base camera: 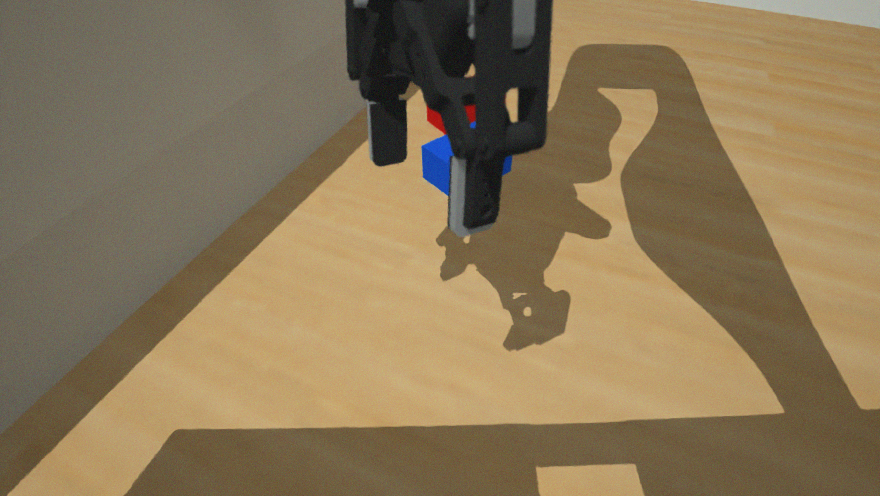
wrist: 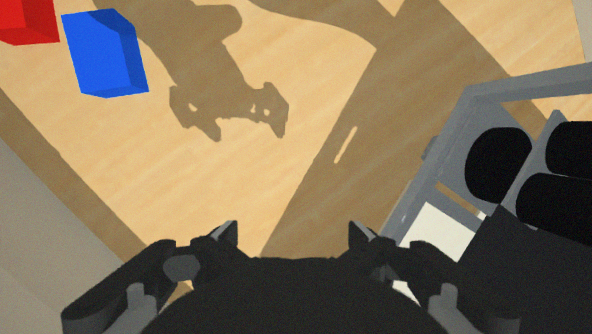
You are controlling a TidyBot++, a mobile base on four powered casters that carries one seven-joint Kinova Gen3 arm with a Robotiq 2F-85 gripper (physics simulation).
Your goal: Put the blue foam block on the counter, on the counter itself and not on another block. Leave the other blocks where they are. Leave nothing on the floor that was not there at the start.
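Places are measured from the arm's base along level axes (x ahead, y left, z up), in metres.
Pixels of known places: gripper, fingertip midpoint: [base camera: 424,192] [wrist: 293,233].
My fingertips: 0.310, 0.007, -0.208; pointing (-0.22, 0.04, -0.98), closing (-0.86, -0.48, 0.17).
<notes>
Behind a point stands the place of what it marks, as x, y, z.
The blue foam block [base camera: 434,165] {0.560, 0.002, -0.366} [wrist: 102,55] {0.574, -0.036, -0.351} lies on the wooden floor. In the base camera view a finger partly hides it; in the wrist view it is at the upper left. My gripper [base camera: 430,195] {0.310, 0.007, -0.208} [wrist: 293,233] {0.310, 0.007, -0.208} is open and empty, above the floor, with its fingers wide apart. In the wrist view the block is ahead of the fingers and to their left, apart from them. A red block [base camera: 438,117] {0.688, -0.004, -0.378} [wrist: 40,22] {0.669, -0.034, -0.371} lies on the floor close to the blue one, on its far side in the base camera view. The counter top does not show.
A tall grey upright face [base camera: 154,123] {0.415, 0.204, -0.222} [wrist: 35,215] {0.574, 0.192, -0.352} runs along the left side of both views. The grey frame of my base [wrist: 457,125] {0.150, -0.185, -0.287}, with black parts inside it, is at the right in the wrist view. Shadows of the arm fall across the floor.
</notes>
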